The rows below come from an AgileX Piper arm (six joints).
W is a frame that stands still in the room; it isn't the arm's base.
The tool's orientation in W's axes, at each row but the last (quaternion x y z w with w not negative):
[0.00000, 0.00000, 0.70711, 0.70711]
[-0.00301, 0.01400, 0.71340, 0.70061]
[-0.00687, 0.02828, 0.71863, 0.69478]
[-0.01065, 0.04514, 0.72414, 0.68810]
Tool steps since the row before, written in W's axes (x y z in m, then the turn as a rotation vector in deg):
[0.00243, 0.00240, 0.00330, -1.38, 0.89, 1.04]
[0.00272, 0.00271, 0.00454, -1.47, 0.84, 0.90]
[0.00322, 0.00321, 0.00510, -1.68, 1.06, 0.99]
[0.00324, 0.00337, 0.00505, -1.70, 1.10, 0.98]
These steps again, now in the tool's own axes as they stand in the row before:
[0.00240, -0.00243, 0.00330, 0.89, 1.38, 1.04]
[0.00255, -0.00270, 0.00465, 0.84, 1.47, 0.90]
[0.00284, -0.00316, 0.00535, 1.07, 1.67, 0.99]
[0.00279, -0.00314, 0.00545, 1.11, 1.69, 0.98]

